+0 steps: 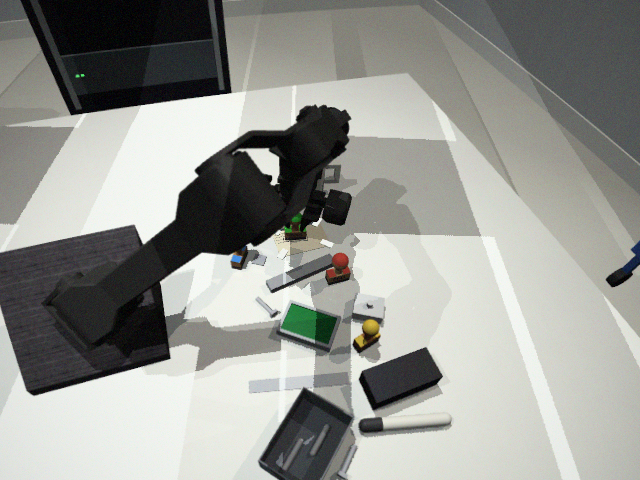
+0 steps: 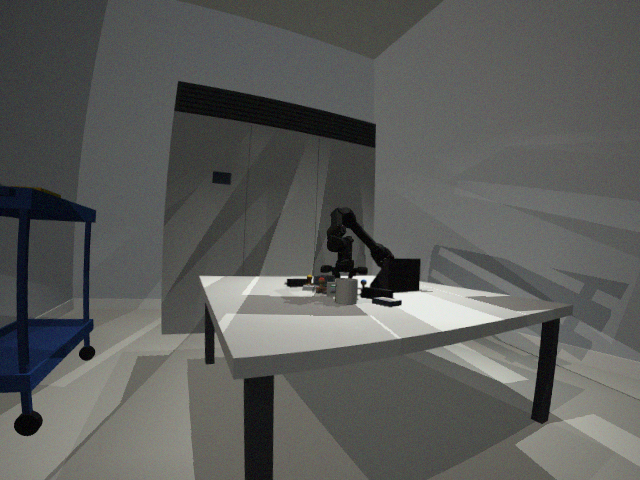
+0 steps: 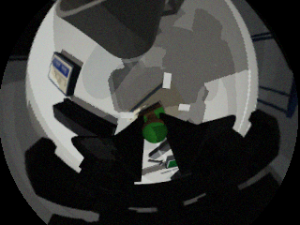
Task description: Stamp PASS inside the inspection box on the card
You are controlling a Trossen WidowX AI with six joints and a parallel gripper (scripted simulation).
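Now: the card 30 mm below my gripper tip, 10 mm to the right of it and 10 mm ahead of it. The rest, counted from my gripper tip: green-knobbed stamp: right at my gripper tip; then blue stamp: 110 mm behind, 30 mm to the right; then grey bar: 90 mm to the right, 20 mm below, 10 mm behind.
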